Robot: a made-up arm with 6 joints. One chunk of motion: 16 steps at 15 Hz.
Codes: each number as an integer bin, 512 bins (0 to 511) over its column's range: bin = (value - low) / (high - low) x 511, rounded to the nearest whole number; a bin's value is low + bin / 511 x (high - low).
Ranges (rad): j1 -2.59..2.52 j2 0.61..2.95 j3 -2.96..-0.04 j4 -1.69..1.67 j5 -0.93..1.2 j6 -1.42..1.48
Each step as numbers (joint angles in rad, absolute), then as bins.
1 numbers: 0.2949 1.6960 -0.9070 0.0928 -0.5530 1.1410
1 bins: 288 237 359 271 90 451
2 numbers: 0.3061 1.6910 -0.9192 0.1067 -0.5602 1.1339
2 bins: 290 236 357 273 89 450
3 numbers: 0.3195 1.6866 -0.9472 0.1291 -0.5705 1.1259
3 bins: 291 235 352 277 86 449
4 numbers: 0.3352 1.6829 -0.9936 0.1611 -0.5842 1.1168
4 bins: 293 234 344 282 83 447
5 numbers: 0.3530 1.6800 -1.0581 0.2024 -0.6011 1.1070
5 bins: 294 234 333 288 79 445
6 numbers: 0.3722 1.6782 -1.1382 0.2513 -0.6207 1.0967
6 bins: 296 233 319 295 74 443
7 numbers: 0.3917 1.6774 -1.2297 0.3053 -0.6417 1.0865
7 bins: 298 233 303 303 69 442
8 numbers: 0.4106 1.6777 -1.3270 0.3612 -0.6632 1.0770
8 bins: 300 233 286 312 64 440
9 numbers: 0.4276 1.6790 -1.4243 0.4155 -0.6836 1.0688
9 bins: 302 233 269 320 59 439
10 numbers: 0.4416 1.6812 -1.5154 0.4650 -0.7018 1.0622
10 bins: 303 234 253 328 55 437
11 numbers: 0.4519 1.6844 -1.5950 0.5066 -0.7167 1.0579
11 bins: 304 235 239 334 51 437
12 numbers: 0.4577 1.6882 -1.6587 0.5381 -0.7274 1.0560
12 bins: 305 235 228 339 49 436
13 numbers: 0.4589 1.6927 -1.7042 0.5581 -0.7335 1.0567
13 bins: 305 236 220 342 47 436
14 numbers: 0.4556 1.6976 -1.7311 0.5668 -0.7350 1.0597
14 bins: 305 238 215 343 47 437
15 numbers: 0.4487 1.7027 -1.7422 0.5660 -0.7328 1.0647
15 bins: 304 239 213 343 47 438
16 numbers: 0.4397 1.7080 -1.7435 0.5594 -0.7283 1.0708
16 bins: 303 240 213 342 48 439
